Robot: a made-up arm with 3 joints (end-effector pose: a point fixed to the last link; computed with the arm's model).
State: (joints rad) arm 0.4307 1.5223 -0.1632
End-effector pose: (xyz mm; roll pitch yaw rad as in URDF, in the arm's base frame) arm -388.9 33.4 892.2 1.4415 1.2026 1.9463
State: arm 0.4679 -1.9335 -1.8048
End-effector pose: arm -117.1 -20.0 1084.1 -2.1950 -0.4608 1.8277
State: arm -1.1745 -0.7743 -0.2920
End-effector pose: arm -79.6 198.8 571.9 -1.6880 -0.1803 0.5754
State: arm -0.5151 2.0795 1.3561
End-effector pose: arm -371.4 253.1 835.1 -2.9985 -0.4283 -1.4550
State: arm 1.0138 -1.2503 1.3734
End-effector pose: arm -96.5 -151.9 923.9 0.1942 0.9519 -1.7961
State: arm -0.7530 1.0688 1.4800
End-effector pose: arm -348.2 198.0 661.1 -2.0835 -0.9116 -1.3902
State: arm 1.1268 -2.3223 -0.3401
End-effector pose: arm -169.5 -340.9 988.3 1.3968 -0.4533 -2.2220
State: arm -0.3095 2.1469 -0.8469
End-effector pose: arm -410.1 219.4 864.5 2.5707 0.9006 2.5862
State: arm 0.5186 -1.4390 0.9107
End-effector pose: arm -89.1 -36.7 971.8 0.6456 0.0872 -1.5018
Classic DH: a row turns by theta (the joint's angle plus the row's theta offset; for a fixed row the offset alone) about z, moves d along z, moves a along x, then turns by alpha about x. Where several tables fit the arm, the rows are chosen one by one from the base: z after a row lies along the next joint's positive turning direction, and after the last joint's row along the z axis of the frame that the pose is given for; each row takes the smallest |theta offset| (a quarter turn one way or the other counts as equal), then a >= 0, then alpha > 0; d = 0 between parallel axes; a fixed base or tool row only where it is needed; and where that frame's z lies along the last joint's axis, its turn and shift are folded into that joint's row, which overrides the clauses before.
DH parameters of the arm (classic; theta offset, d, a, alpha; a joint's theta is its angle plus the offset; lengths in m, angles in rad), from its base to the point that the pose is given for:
base (fixed): -1.5708 0.656 0.043 -1.5708
joint 1: -1.5708 -0.237 0.255 1.5708
joint 2: -1.2119 0.1854 -0.0945 1.5221
joint 3: -0.0739 0.075 -0.0147 -2.6084
tool (fixed): 2.7798 -0.0541 0 0

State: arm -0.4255 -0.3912 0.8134
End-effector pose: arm -146.2 159.5 712.4 -0.6851 -0.5193 -0.9838
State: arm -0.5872 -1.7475 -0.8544
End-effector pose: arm -94.6 309.7 849.1 -1.9550 -0.3914 1.6337
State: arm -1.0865 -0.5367 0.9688
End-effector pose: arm -134.3 164.3 581.2 -1.0902 -1.1474 -0.6858
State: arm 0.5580 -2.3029 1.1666
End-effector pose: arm -150.8 -99.1 1058.7 1.3603 0.4476 -1.7736
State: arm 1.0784 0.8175 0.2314
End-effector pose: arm -310.2 -64.4 851.2 0.6266 0.8563 0.7435
